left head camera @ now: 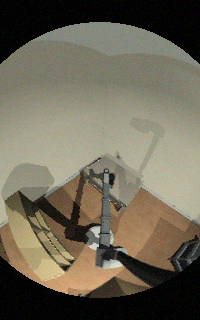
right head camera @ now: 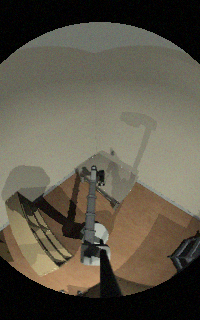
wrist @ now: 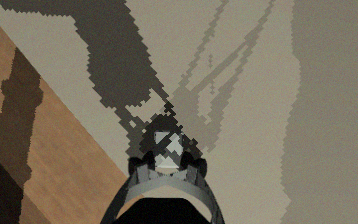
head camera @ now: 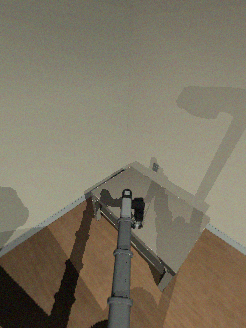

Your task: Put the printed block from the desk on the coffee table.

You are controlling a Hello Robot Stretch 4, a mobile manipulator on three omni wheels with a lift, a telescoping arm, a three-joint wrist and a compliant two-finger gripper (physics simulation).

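Frame: origin at the robot's base, x back, y right, z up, level; metres.
Seen in the pictures: gripper, between the fingertips: (right head camera: 101, 184) (wrist: 168, 163) (head camera: 136, 227); robot's base, origin of its link: (left head camera: 98, 237) (right head camera: 94, 234).
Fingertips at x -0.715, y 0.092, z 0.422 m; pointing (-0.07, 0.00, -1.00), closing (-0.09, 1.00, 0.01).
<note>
Offsets run from my fingertips to a thing's top centre. "pt": to the spot under its first point. Level surfaces: height alone.
The printed block @(dx -0.019, dy -0.003, dz +0.030 m) (wrist: 169, 149), pale grey with dark patches of shadow, is between the fingertips in the wrist view. My gripper (wrist: 168, 163) (head camera: 136, 226) is shut on it. The gripper is low over the coffee table @(dz +0.000 m) (head camera: 175, 250) (left head camera: 129, 192) (right head camera: 124, 186) (wrist: 250, 155), a pale grey top near the room corner, inward of its left front edge. The gripper's dark shadow meets the block and fingertips, so the block is at or very close to the table top; whether it touches is hard to tell. In the head view the block is too small to make out.
The extended arm (head camera: 121, 270) (left head camera: 105, 205) (right head camera: 91, 207) reaches over the table's front edge. Walls stand behind the table. A tan shelf unit @(pt dx +0.826, dy -1.026, dz +0.160 m) (left head camera: 20, 225) (right head camera: 20, 225) is at the left, and a dark metal-framed object (left head camera: 187, 255) (right head camera: 186, 253) at the right.
</note>
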